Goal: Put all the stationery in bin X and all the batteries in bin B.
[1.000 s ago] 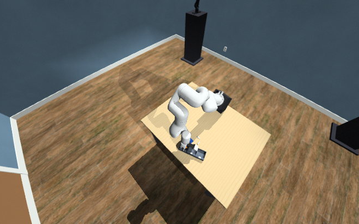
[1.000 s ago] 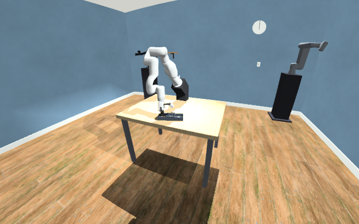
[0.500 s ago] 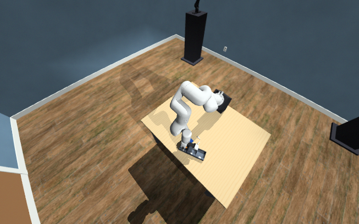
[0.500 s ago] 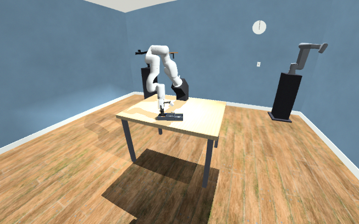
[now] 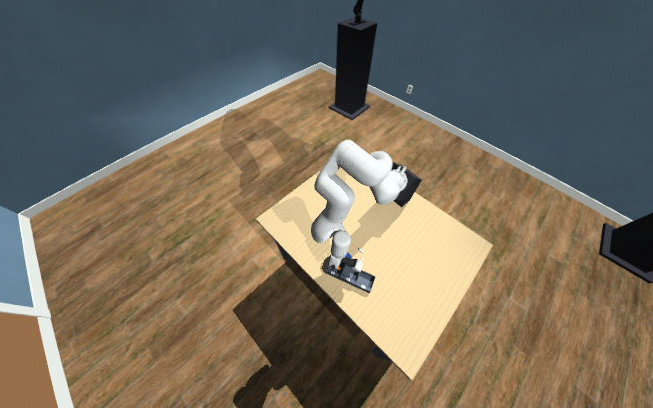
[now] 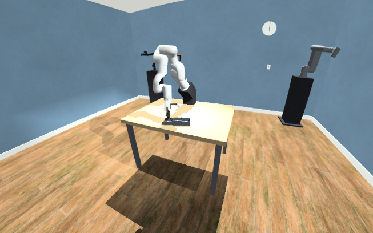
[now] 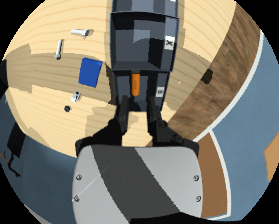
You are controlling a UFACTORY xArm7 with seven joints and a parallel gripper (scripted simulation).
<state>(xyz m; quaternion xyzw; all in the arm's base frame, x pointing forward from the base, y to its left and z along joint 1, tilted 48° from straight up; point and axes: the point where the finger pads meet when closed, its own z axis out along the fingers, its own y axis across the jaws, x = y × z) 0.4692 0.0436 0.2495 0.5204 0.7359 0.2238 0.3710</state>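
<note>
Right now my hand is 120 mm past the pencil sharpener, 60 mm to the left of it and 80 mm above it. The rest, counted from my hand: dark double bin: 20 mm behind, 80 mm to the left, 60 mm below; then blue block: 90 mm behind, 80 mm below; then orange battery: 10 mm to the left, 70 mm below.
</note>
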